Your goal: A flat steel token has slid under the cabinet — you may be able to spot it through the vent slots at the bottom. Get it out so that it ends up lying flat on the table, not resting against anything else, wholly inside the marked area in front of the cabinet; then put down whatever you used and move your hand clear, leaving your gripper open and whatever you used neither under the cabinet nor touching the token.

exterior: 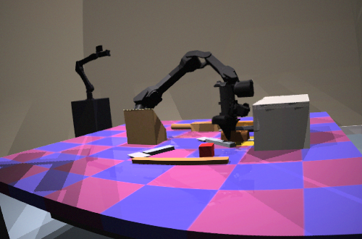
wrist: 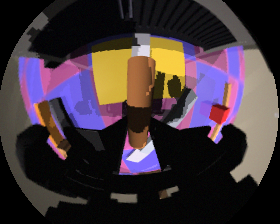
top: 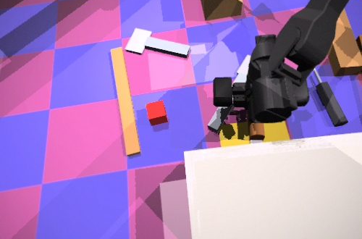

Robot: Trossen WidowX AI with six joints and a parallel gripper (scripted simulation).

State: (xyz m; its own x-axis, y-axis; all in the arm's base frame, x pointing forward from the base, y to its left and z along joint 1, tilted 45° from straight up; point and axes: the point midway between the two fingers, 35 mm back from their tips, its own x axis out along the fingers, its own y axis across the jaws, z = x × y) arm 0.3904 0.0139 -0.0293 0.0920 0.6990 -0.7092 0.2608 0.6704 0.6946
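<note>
Right now my gripper tip is 70 mm past the grey paddle-ended bar and 10 mm to the left of it. Round my gripper tip: black screwdriver (160 mm to the left, 10 mm behind); then flat steel token (230 mm ahead, 90 mm to the right); then red cube (220 mm to the right, 40 mm behind, 10 mm above).
</note>
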